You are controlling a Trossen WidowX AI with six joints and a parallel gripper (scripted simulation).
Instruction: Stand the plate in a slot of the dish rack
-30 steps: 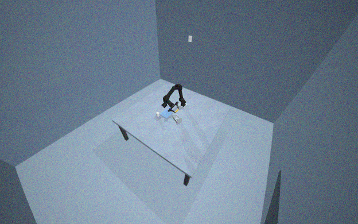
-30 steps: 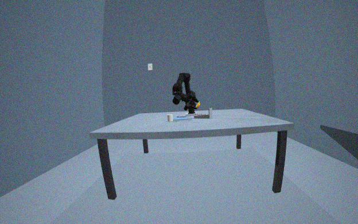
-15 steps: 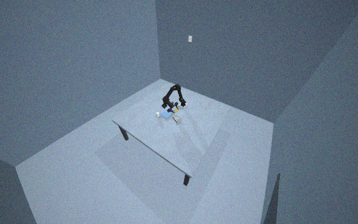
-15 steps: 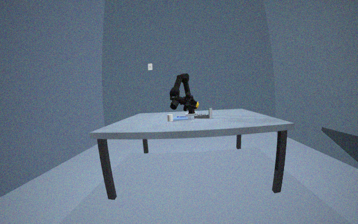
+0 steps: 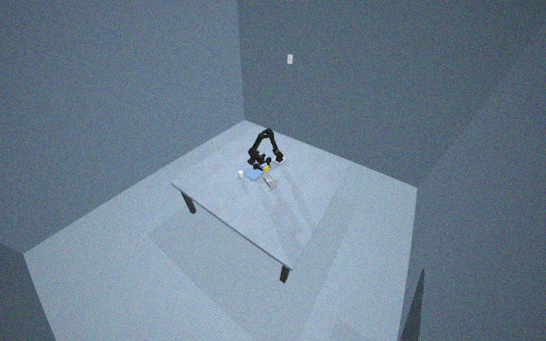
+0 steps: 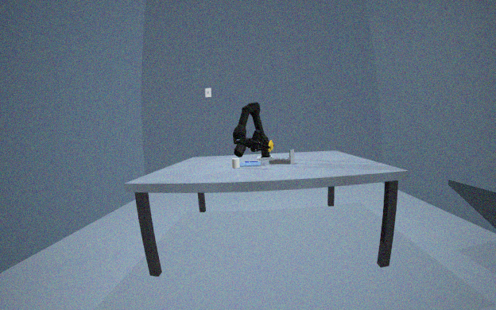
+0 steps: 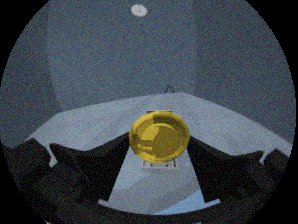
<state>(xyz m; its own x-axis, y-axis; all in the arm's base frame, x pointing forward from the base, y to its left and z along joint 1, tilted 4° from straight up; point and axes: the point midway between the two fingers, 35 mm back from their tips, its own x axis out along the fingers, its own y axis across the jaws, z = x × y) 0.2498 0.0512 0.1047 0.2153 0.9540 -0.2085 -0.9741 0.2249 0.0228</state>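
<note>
The grey dish rack lies 80 mm below my gripper tip, 60 mm to the left of it and 20 mm ahead of it. Also, from my gripper tip: blue spoon: 150 mm to the right, 100 mm below, 60 mm behind; blue mat: 130 mm to the right, 100 mm below, 50 mm ahead; plate: 10 mm to the right.
</note>
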